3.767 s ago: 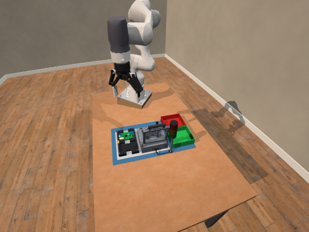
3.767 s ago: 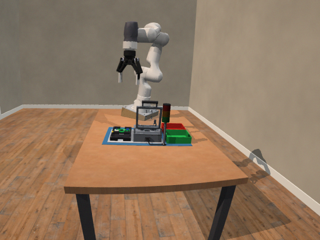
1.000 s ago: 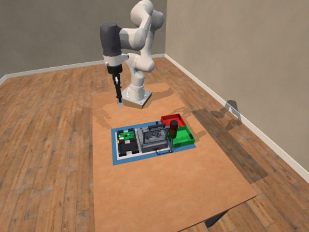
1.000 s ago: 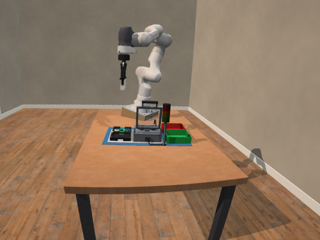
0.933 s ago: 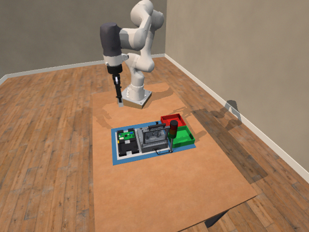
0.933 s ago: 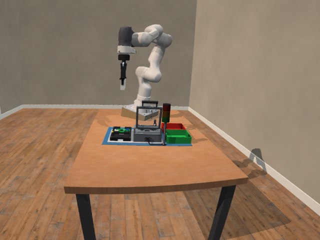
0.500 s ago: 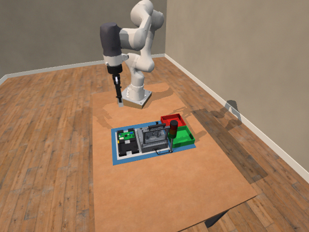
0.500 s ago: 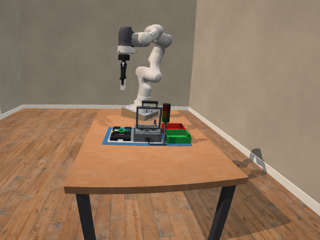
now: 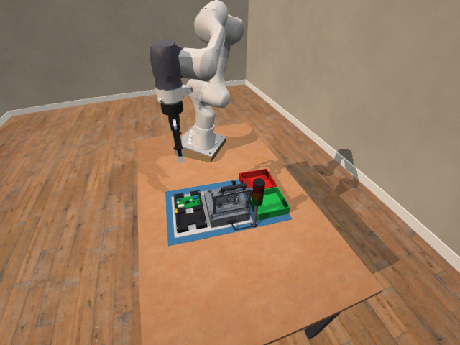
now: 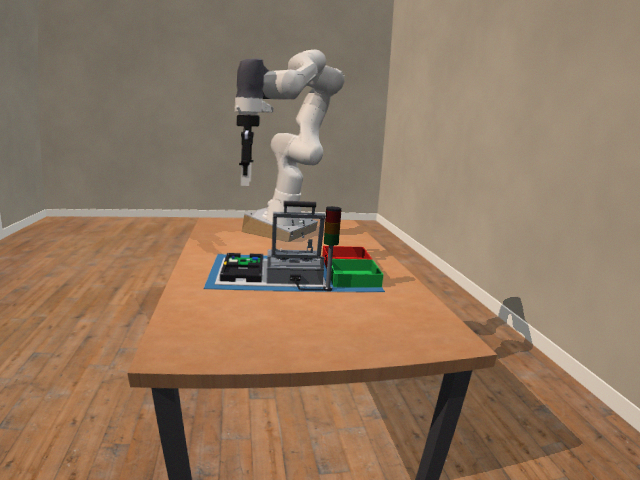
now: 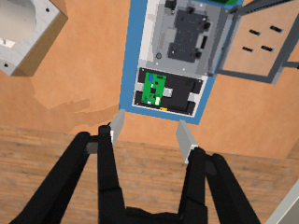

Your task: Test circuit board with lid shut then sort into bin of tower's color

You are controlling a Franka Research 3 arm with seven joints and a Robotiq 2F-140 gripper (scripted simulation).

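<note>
Right now my hand is 30 cm above the green circuit board. From my hand the other things lie so: tester lid (19 cm ahead, 17 cm to the left, 13 cm below); then red bin (37 cm to the left, 30 cm below, 4 cm behind); then dark plate (24 cm below, 17 cm to the left, 7 cm ahead).
</note>
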